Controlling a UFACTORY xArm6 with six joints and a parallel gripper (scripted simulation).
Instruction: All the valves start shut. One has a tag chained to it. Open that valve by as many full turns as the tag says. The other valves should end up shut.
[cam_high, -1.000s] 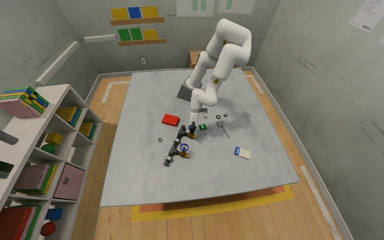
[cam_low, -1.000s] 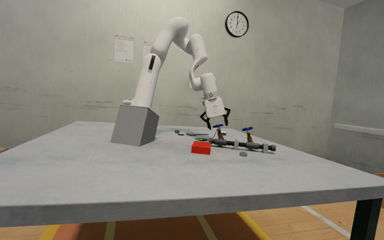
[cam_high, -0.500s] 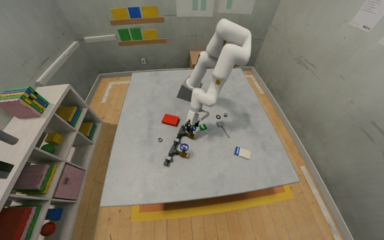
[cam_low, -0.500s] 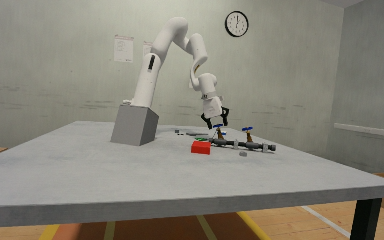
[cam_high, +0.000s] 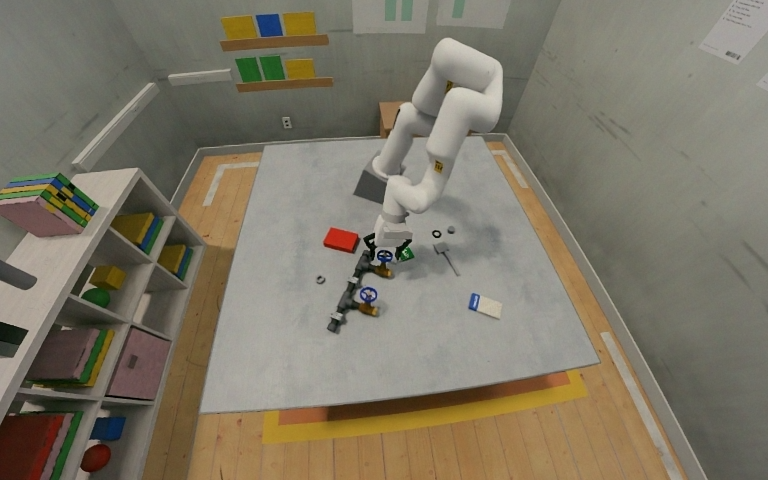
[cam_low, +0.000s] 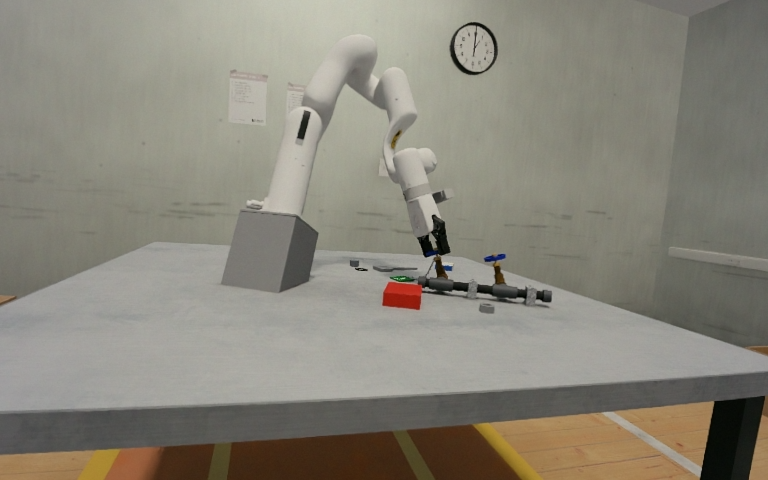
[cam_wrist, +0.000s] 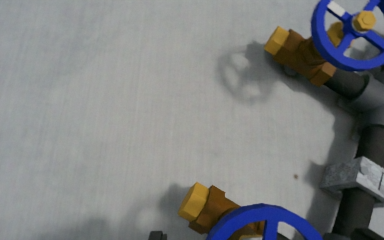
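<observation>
The green tag lies 9 cm to the left of my hand, 9 cm below it and 6 cm behind it. From my hand the other things lie so: grey nut (24 cm to the right, 9 cm below, 4 cm ahead); then red block (17 cm to the right, 13 cm behind, 8 cm below); then grey flat tool (25 cm to the left, 9 cm below, 5 cm behind).
</observation>
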